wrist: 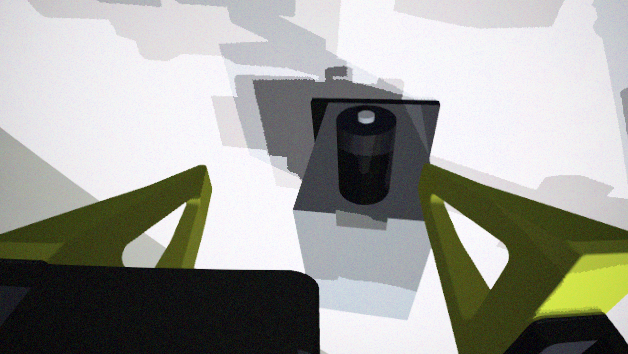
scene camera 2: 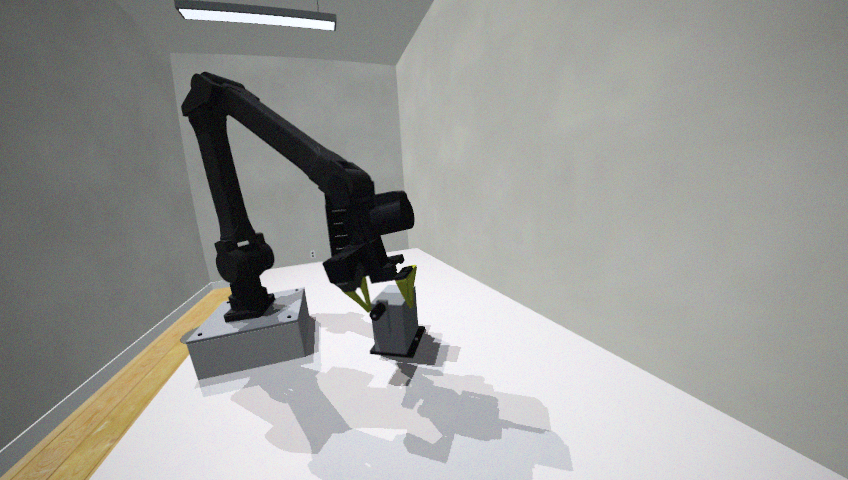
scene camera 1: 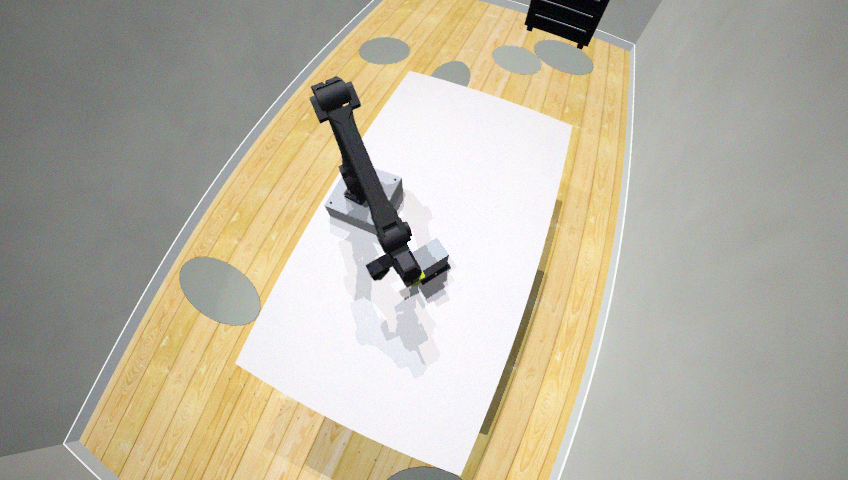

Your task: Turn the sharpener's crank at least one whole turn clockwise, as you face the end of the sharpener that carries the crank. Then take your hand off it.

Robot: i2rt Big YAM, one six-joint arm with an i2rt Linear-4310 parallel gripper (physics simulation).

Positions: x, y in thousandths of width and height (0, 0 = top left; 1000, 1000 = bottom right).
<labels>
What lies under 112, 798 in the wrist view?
My gripper.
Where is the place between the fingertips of my gripper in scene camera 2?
460, 645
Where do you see a black cylindrical knob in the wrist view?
582, 428
</labels>
